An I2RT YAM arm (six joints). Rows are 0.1 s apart.
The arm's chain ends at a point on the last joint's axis. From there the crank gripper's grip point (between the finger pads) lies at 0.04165 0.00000 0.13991 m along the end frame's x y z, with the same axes.
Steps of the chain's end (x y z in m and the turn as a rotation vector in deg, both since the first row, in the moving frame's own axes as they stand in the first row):
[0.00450, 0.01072, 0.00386, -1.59, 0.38, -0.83]
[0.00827, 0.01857, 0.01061, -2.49, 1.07, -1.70]
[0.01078, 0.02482, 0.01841, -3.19, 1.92, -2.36]
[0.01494, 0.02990, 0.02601, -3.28, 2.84, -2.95]
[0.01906, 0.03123, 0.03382, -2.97, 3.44, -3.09]
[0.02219, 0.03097, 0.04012, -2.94, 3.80, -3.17]
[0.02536, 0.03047, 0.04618, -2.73, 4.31, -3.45]
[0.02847, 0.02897, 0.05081, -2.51, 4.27, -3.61]
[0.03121, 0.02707, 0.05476, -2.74, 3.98, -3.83]
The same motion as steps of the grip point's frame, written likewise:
[0.00545, 0.01399, 0.00354, -1.59, 0.38, -0.83]
[0.01095, 0.02336, 0.00970, -2.49, 1.07, -1.70]
[0.01557, 0.03075, 0.01677, -3.19, 1.92, -2.36]
[0.02197, 0.03552, 0.02361, -3.28, 2.84, -2.95]
[0.02751, 0.03594, 0.03094, -2.97, 3.44, -3.09]
[0.03150, 0.03551, 0.03693, -2.94, 3.80, -3.17]
[0.03587, 0.03423, 0.04256, -2.73, 4.31, -3.45]
[0.03887, 0.03207, 0.04725, -2.51, 4.27, -3.61]
[0.04094, 0.03058, 0.05144, -2.74, 3.98, -3.83]

